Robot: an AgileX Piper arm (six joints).
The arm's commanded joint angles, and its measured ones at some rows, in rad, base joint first. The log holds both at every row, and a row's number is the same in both.
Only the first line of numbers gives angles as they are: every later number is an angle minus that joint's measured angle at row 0.
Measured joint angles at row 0:
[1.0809, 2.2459, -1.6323, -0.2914, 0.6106, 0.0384]
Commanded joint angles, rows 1 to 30:
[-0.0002, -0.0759, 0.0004, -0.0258, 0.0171, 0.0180]
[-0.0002, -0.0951, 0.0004, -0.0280, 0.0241, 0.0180]
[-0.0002, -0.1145, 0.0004, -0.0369, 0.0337, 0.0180]
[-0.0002, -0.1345, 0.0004, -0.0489, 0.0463, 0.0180]
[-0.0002, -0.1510, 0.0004, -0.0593, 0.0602, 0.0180]
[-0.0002, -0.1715, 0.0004, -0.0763, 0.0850, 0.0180]
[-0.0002, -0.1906, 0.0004, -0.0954, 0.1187, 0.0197]
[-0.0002, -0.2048, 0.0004, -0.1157, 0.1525, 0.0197]
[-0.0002, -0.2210, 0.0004, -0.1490, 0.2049, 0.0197]
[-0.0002, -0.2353, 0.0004, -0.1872, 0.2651, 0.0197]
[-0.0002, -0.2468, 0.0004, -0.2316, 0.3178, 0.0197]
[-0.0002, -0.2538, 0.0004, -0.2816, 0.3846, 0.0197]
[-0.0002, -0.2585, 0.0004, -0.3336, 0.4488, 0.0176]
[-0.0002, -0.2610, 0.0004, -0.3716, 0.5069, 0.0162]
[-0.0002, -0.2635, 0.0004, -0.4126, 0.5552, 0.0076]
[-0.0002, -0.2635, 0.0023, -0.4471, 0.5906, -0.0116]
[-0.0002, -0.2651, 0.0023, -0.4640, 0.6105, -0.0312]
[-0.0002, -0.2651, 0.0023, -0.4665, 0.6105, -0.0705]
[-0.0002, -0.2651, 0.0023, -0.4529, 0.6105, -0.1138]
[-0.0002, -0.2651, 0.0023, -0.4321, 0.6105, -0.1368]
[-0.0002, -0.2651, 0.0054, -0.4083, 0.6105, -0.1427]
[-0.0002, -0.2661, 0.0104, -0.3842, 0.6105, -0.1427]
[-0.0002, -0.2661, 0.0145, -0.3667, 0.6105, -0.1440]
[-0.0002, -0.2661, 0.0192, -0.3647, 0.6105, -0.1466]
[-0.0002, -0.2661, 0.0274, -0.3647, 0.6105, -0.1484]
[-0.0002, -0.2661, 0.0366, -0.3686, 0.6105, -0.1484]
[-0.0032, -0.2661, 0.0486, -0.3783, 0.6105, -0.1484]
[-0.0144, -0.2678, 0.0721, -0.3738, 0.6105, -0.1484]
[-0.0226, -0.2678, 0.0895, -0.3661, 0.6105, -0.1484]
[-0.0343, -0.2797, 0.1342, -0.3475, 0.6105, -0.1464]
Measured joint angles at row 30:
[-0.0043, -0.2540, 0.0579, -0.3681, 0.6003, -0.1428]
